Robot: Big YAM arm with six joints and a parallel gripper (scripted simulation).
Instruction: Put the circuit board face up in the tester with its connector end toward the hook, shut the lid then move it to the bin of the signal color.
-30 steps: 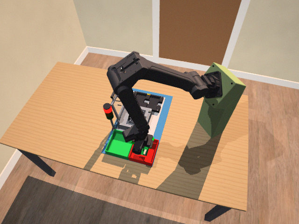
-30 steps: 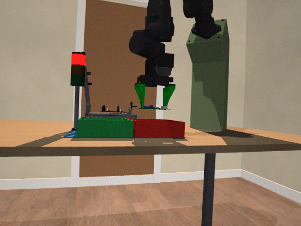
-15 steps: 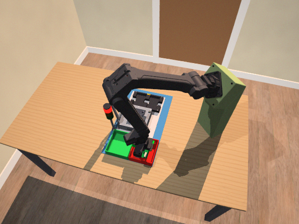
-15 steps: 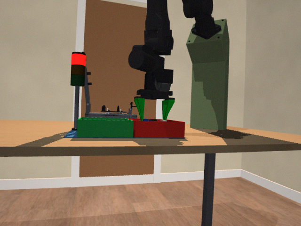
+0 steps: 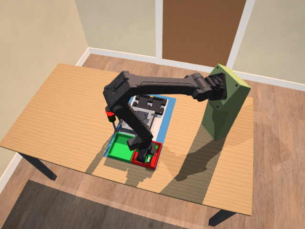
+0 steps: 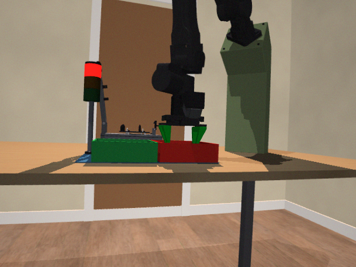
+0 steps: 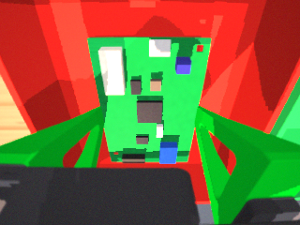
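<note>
Now: the red bin 10 mm below my hand. The rest, counted from my hand: green bin: 150 mm ahead, 30 mm to the left, 10 mm below; latch hook: 130 mm to the right, 70 mm ahead, 70 mm above; green circuit board: right at my hand.
</note>
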